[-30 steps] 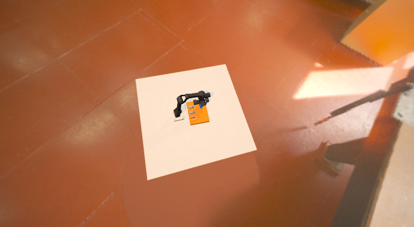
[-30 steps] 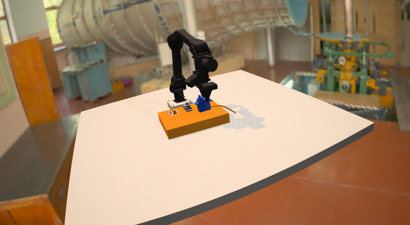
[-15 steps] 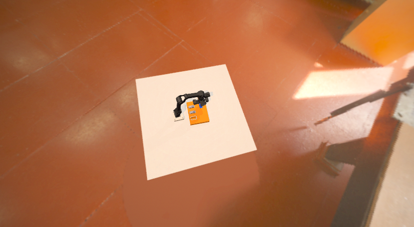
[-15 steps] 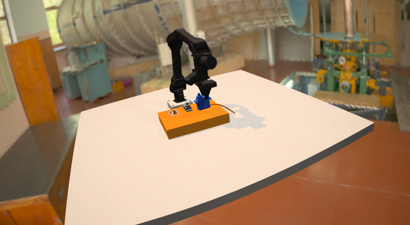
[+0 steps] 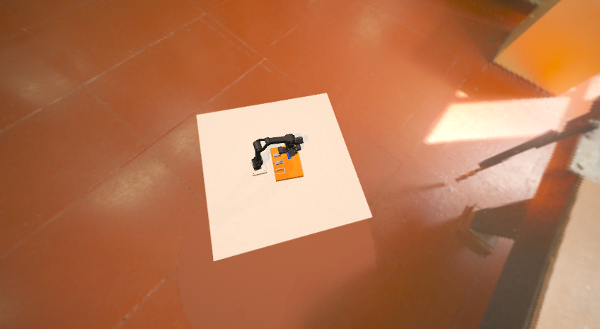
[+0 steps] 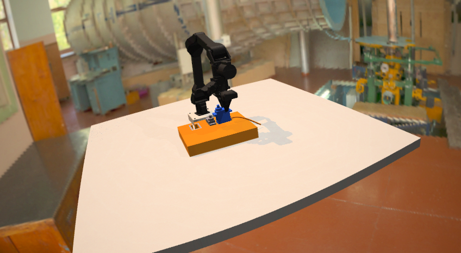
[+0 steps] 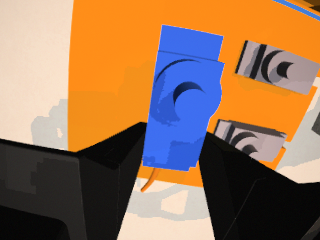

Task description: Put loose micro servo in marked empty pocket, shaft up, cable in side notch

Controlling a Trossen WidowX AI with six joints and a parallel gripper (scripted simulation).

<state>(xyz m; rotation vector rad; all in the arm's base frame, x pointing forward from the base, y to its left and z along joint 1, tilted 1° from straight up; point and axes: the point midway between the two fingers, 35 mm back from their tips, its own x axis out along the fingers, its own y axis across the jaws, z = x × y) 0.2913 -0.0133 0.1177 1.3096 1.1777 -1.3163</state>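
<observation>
My gripper tip is 10 cm above the orange deck and 5 cm to the left of it.
</observation>
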